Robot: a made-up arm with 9 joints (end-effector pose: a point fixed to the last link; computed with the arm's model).
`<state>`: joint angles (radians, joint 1 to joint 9).
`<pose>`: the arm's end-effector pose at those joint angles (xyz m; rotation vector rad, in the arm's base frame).
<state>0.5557 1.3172 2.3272 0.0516 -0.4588 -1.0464 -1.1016 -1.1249 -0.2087</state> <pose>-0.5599 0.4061 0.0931 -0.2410 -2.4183 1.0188</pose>
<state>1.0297 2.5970 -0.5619 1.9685 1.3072 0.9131 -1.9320 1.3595 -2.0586</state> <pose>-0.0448 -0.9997 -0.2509 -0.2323 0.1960 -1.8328</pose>
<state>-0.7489 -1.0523 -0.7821 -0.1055 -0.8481 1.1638 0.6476 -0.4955 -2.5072</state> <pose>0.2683 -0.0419 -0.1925 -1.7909 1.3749 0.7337</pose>
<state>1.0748 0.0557 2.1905 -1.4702 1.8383 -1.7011 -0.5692 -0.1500 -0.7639</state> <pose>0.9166 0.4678 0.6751 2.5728 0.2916 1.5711</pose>
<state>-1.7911 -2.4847 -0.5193 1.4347 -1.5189 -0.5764 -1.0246 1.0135 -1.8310</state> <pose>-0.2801 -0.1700 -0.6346 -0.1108 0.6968 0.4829</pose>
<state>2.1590 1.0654 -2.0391 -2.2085 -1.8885 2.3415 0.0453 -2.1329 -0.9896</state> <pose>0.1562 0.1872 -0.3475 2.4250 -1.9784 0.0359</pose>
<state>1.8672 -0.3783 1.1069 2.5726 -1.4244 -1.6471 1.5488 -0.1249 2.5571</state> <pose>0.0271 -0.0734 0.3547 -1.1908 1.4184 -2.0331</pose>
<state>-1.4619 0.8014 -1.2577 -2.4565 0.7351 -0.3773 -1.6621 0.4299 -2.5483</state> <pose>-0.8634 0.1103 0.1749 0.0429 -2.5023 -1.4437</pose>
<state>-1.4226 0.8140 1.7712 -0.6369 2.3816 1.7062 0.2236 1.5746 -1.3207</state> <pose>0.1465 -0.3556 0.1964 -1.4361 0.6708 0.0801</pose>
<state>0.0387 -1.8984 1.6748 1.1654 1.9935 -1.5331 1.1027 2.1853 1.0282</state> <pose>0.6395 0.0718 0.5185 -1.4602 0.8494 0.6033</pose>
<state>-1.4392 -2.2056 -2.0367 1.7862 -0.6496 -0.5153 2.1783 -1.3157 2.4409</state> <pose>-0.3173 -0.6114 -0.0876 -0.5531 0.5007 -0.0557</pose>
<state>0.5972 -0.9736 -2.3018 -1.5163 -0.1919 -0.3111 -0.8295 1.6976 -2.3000</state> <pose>-0.2643 0.1568 0.6986 1.3014 -0.2234 2.4031</pose>
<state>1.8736 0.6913 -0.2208 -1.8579 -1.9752 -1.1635 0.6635 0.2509 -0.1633</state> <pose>-0.2428 -0.3303 -0.4558 0.6021 0.9483 -1.7616</pose>
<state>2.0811 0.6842 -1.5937 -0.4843 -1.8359 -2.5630 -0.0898 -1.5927 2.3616</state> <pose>-0.3057 0.2135 0.1156 -1.7208 -1.2475 -2.1567</pose>
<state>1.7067 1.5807 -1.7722 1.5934 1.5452 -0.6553 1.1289 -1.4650 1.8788</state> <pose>-0.4963 0.0093 -0.0524 0.1524 0.2704 -2.7855</pose>
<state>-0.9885 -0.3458 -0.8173 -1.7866 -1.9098 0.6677 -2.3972 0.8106 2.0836</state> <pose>-1.0337 0.5239 -0.1569 -0.7832 -2.9204 0.5964</pose>
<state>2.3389 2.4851 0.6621 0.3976 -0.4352 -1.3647 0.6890 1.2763 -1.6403</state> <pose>-0.1186 -0.3789 0.6210 -1.6988 -0.7959 -1.2401</pose>
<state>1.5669 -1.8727 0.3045 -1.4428 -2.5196 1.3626 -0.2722 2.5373 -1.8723</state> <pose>0.7440 0.1605 -0.0241 2.0957 0.0120 -1.4175</pose>
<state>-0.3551 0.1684 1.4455 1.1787 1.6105 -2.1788 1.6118 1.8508 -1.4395</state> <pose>0.1860 -0.0049 0.1058 0.7378 -0.7807 -1.6156</pose>
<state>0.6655 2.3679 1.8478 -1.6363 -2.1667 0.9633 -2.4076 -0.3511 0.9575</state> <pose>0.7409 -0.4799 -0.2475 -2.5569 0.8224 0.5548</pose>
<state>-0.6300 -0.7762 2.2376 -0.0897 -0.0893 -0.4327 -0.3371 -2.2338 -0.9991</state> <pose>-0.4859 0.0297 0.2457 2.3983 -0.2971 -1.3413</pose>
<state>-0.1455 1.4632 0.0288 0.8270 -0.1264 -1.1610 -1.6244 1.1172 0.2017</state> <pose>-0.1537 -0.3121 -0.6318 1.4424 -0.9693 -1.6708</pose>
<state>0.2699 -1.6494 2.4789 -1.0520 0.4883 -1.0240 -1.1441 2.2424 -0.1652</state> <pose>0.2323 -0.6935 0.6302 -0.1698 0.3386 -0.4612</pose>
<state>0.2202 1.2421 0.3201 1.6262 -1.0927 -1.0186 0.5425 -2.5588 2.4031</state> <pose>0.1742 0.1691 -0.0593 -0.3449 -0.0804 0.1206</pose>
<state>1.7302 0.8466 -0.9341 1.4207 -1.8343 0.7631 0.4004 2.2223 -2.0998</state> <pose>-0.3117 0.2821 0.4226 2.3392 1.3606 1.3307</pose>
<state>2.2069 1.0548 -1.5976 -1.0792 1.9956 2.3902 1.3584 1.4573 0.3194</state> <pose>0.7677 0.6324 0.3821 0.5784 -0.1223 1.6324</pose>
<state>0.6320 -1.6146 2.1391 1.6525 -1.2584 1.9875 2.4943 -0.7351 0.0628</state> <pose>-0.0308 -0.7562 0.6508 1.5162 -2.1367 -0.9552</pose>
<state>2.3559 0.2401 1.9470 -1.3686 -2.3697 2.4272 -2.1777 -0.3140 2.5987</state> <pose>-0.0205 -0.5680 0.1710 -1.7854 2.3327 -0.9706</pose>
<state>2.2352 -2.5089 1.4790 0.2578 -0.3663 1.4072 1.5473 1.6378 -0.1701</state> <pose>0.0123 -0.1094 0.5738 -1.7407 -0.1939 -1.3978</pose>
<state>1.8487 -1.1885 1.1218 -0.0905 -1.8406 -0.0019 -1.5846 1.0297 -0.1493</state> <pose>0.3150 0.6831 -0.5157 1.3861 1.4276 1.4914</pose>
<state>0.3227 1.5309 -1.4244 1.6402 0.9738 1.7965 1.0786 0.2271 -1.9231</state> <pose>0.0698 -0.9249 0.1087 -1.4985 1.1704 -1.0287</pose>
